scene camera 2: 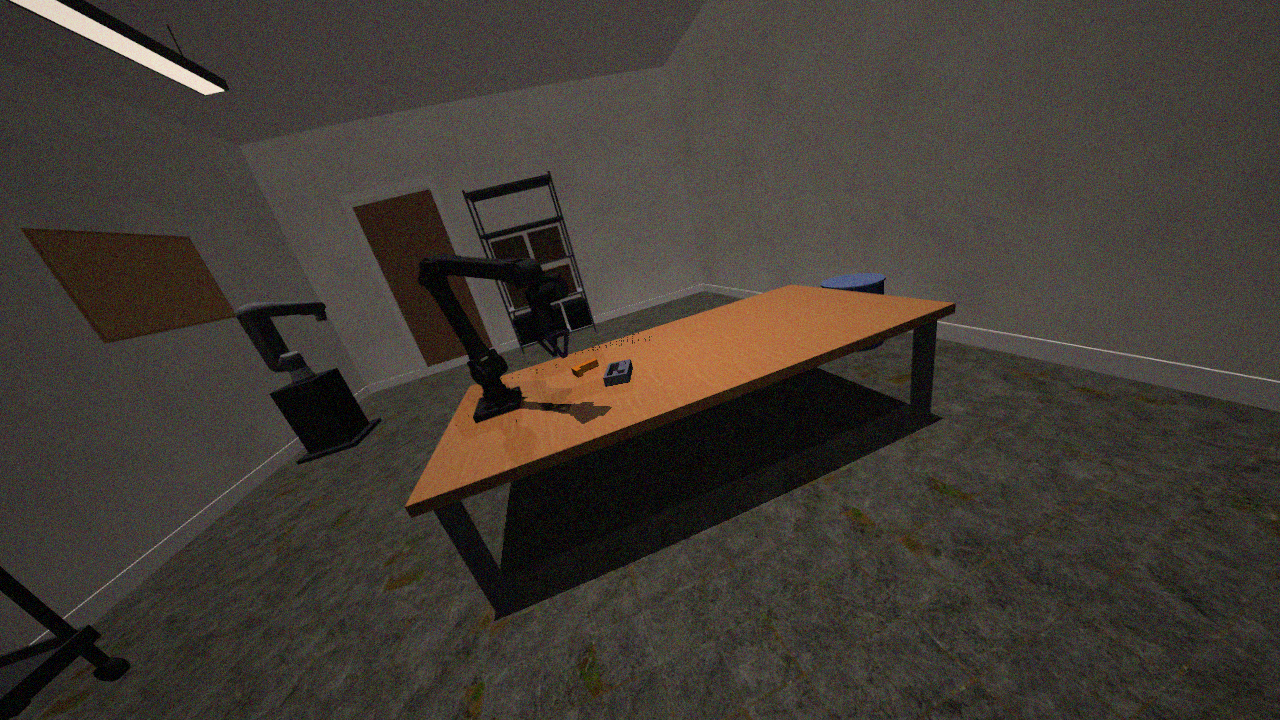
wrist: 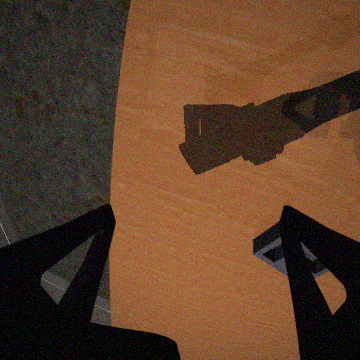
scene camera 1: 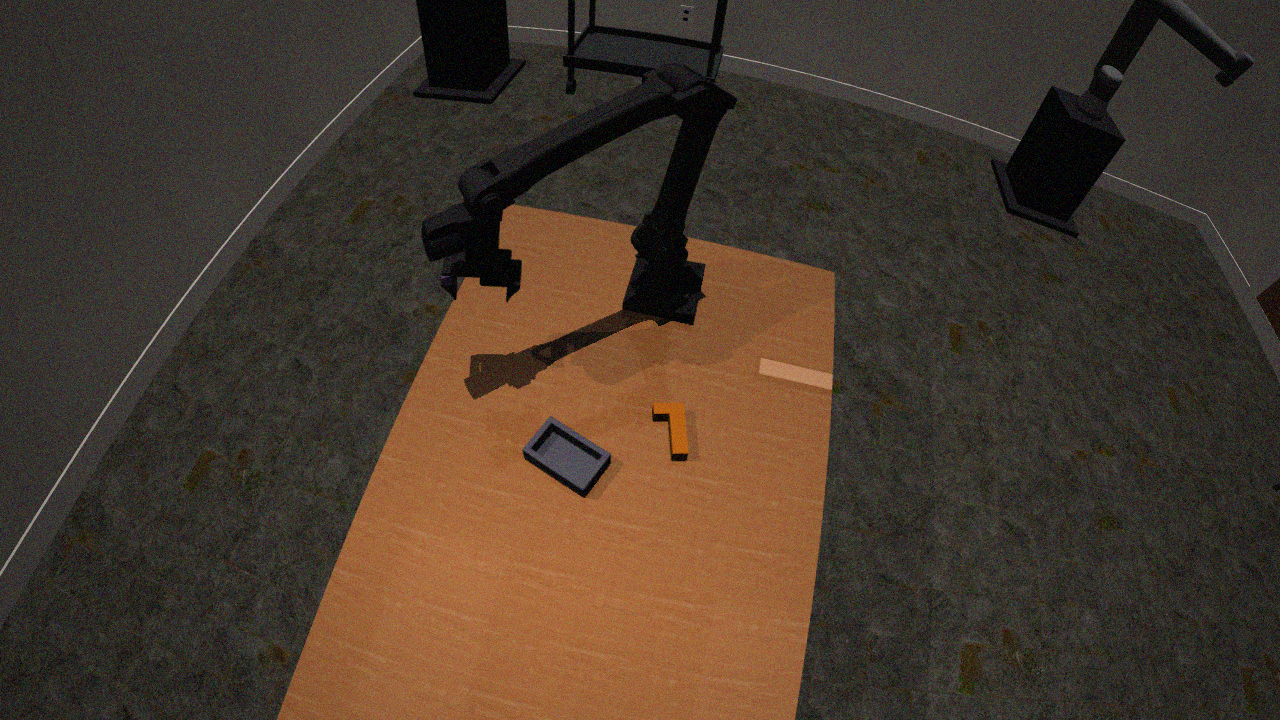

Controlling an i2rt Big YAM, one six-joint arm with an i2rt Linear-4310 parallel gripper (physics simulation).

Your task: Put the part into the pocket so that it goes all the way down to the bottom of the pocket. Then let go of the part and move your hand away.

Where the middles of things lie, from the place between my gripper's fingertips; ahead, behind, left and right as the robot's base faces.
The pocket tray (scene camera 1: 567, 456) is 17 cm ahead of my hand, 21 cm to the left of it and 18 cm below it. The rest, counted from my hand: orange L-shaped block (scene camera 1: 674, 413) 6 cm ahead, 39 cm to the left, 19 cm below.
